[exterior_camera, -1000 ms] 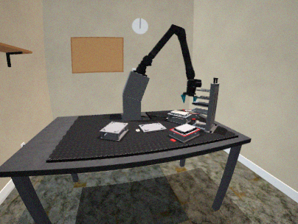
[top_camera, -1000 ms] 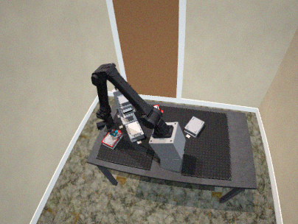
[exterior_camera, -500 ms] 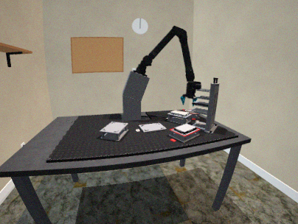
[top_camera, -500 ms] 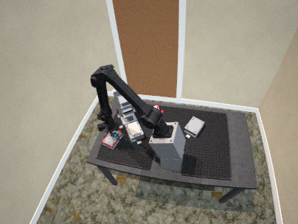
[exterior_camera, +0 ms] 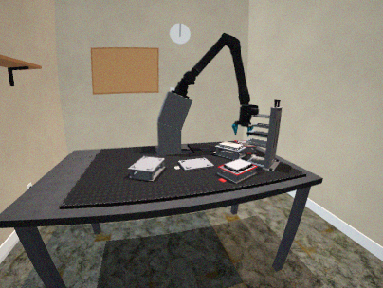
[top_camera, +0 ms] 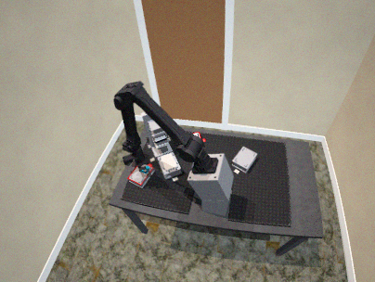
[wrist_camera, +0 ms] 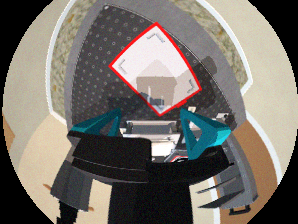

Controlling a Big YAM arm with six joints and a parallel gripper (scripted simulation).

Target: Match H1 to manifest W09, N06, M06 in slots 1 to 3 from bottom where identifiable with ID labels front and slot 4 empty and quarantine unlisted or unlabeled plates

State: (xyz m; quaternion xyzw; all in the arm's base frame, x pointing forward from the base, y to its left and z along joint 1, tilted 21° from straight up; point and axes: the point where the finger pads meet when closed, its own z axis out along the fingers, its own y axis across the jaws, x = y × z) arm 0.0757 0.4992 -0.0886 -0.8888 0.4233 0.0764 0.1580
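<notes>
Right now the white well plate is 11 cm ahead of my hand, 13 cm to the right of it and 4 cm below it.
</notes>
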